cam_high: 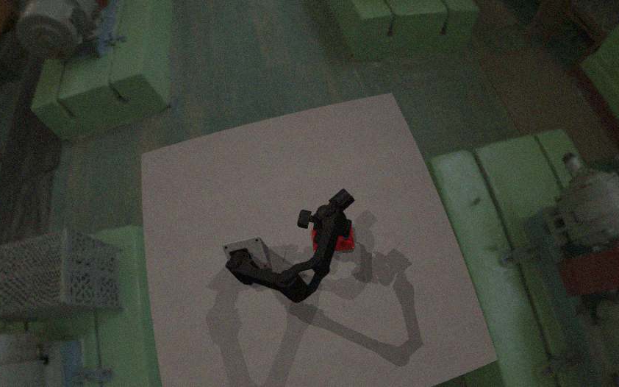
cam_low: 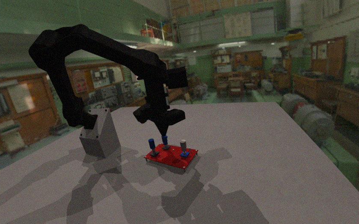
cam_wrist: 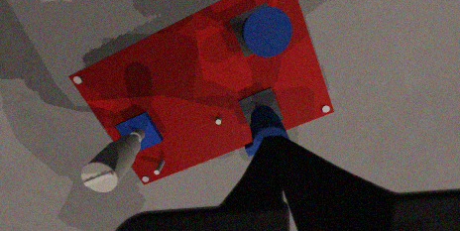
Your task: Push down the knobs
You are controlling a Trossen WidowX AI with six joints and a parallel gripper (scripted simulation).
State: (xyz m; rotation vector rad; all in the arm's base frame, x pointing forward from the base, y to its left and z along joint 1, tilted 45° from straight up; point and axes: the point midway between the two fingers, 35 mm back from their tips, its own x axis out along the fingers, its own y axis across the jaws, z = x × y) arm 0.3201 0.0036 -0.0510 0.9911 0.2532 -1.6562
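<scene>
My gripper tip is now 1 cm above the blue knob.
</scene>
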